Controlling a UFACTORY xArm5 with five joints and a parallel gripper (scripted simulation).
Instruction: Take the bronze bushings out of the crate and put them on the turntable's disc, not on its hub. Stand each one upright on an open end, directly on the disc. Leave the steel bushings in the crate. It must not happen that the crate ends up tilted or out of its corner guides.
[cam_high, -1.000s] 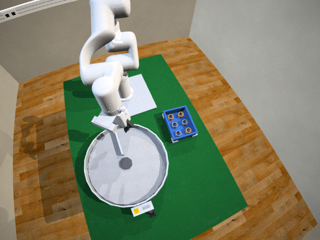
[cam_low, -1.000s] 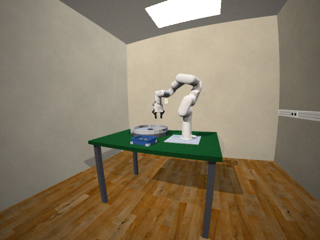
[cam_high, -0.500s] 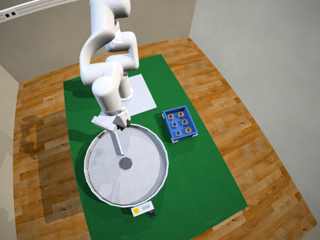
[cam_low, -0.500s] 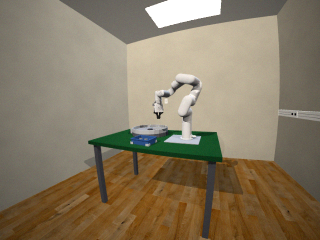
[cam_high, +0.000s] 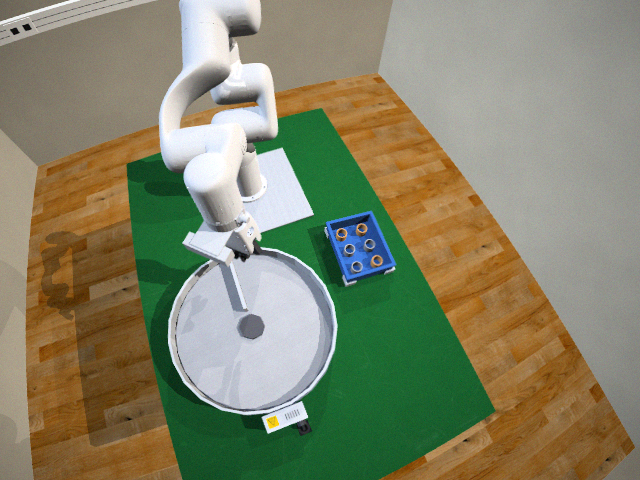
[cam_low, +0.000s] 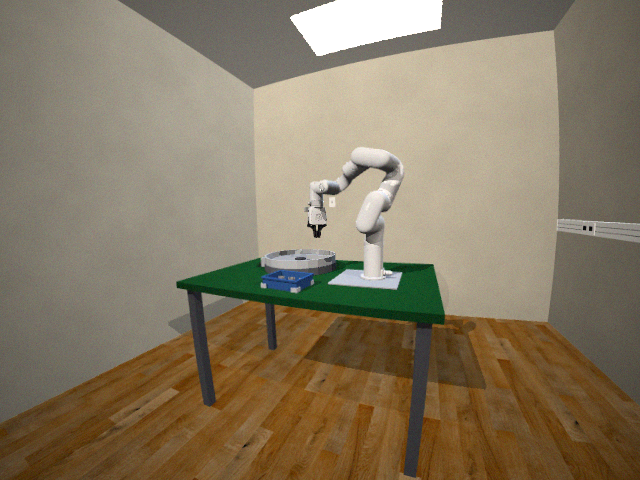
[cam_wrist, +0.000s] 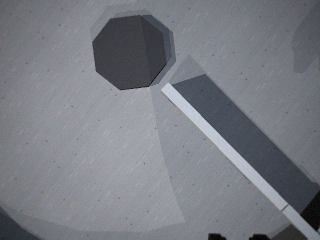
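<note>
Right now the blue crate is 2 cm ahead of my hand, 32 cm to the left of it and 19 cm below it. The rest, counted from my hand: grey turntable disc: 13 cm ahead, 4 cm to the right, 16 cm below.
</note>
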